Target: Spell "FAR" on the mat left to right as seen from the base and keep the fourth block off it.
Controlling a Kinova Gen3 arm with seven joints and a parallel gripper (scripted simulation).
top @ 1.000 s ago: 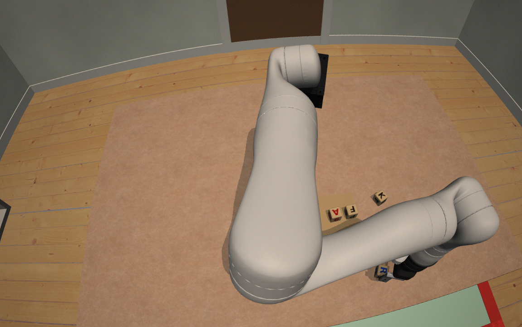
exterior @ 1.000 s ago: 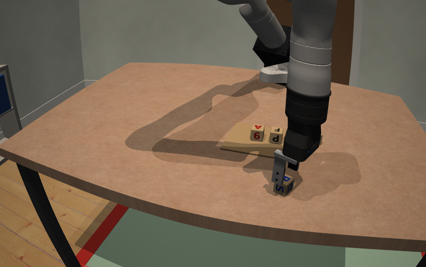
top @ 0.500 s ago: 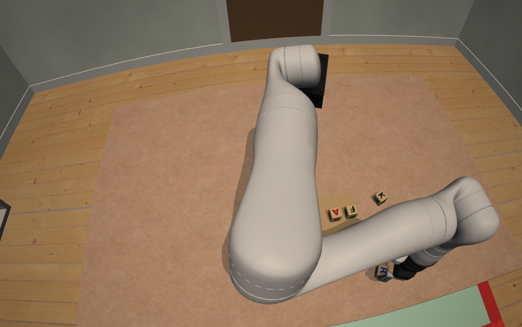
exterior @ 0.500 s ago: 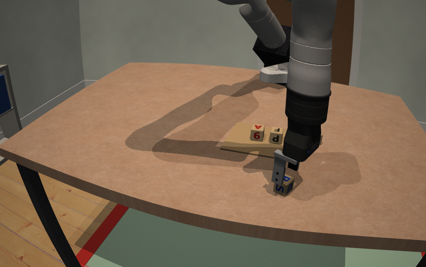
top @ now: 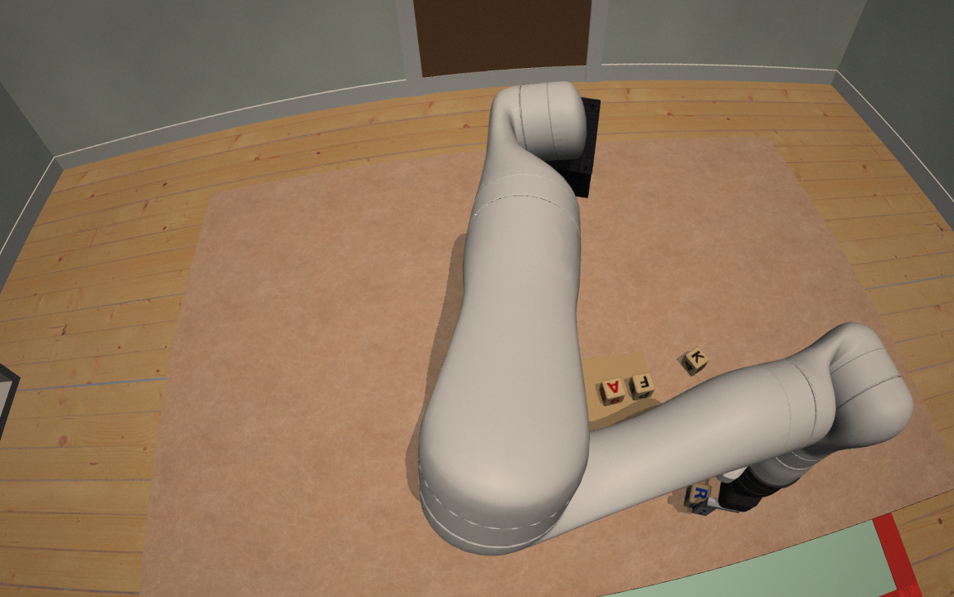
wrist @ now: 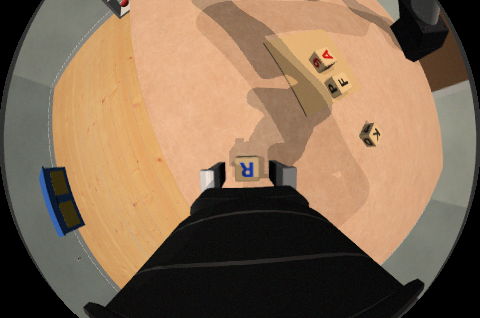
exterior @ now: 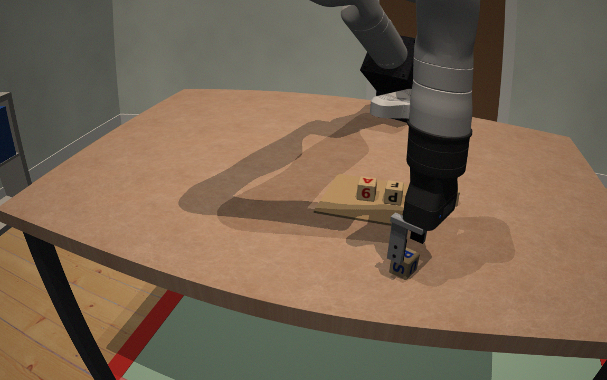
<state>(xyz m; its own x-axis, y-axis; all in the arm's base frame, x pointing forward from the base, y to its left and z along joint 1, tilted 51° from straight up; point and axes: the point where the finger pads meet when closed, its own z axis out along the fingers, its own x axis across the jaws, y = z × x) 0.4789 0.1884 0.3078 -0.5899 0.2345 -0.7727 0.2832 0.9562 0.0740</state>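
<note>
The R block is 4 cm below my hand. Also, from my hand: F block: 18 cm behind, 4 cm to the right, 4 cm below; then tan mat: 18 cm behind, 9 cm to the right, 5 cm below; then K block: 21 cm behind, 6 cm to the left, 4 cm below.
</note>
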